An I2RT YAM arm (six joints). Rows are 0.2 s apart.
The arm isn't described. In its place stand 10 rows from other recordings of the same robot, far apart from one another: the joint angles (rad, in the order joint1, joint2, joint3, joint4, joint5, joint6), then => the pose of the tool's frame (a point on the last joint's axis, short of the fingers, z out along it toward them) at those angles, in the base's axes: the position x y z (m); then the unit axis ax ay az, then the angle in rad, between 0 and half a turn.
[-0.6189 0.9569 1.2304 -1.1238 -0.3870 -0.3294] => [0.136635, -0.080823, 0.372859, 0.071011, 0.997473, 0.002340, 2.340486]
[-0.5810 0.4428 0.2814 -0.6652 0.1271 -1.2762] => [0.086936, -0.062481, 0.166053, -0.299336, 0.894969, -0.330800, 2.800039]
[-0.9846 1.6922 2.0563 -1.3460 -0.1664 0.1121] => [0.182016, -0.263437, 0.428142, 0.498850, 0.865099, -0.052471, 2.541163]
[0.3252 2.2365 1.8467 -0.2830 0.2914 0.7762] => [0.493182, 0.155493, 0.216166, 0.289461, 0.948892, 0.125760, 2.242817]
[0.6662 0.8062 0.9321 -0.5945 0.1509 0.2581] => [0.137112, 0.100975, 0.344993, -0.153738, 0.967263, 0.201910, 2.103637]
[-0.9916 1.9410 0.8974 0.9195 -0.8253 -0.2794] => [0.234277, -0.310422, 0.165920, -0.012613, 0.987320, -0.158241, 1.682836]
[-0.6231 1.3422 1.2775 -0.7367 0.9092 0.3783] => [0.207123, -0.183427, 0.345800, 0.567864, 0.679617, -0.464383, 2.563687]
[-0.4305 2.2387 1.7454 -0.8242 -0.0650 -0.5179] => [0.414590, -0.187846, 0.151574, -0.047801, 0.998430, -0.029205, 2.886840]
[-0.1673 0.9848 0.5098 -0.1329 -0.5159 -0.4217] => [0.205533, -0.016899, 0.214815, -0.259820, 0.960529, 0.099382, 2.108007]
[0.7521 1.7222 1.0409 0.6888 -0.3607 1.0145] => [0.280025, 0.279177, 0.267590, -0.037885, 0.749890, 0.660477, 2.436153]
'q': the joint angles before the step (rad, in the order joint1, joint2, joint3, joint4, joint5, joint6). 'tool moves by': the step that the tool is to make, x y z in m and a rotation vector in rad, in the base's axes. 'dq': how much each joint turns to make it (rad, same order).
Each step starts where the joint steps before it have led.
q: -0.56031, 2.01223, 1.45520, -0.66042, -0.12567, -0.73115
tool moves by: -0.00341, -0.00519, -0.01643, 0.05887, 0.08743, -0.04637
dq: -0.01454, 0.05401, 0.02611, -0.07364, 0.00697, 0.03141
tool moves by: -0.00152, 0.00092, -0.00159, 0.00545, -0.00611, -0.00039
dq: -0.00080, -0.00505, -0.01483, 0.01214, -0.00775, 0.00159
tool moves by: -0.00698, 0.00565, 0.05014, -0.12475, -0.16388, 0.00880
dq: 0.00350, -0.15659, -0.04911, 0.09661, 0.01292, -0.01055
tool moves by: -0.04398, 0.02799, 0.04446, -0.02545, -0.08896, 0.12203
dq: -0.00955, -0.24892, -0.14112, -0.03550, -0.08642, -0.10413
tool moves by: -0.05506, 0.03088, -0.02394, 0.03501, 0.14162, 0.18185
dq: -0.02065, -0.15981, -0.22408, -0.11929, -0.04088, -0.20944
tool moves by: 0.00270, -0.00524, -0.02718, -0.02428, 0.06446, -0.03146
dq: -0.00205, 0.05970, -0.04751, 0.06994, 0.06303, 0.00981
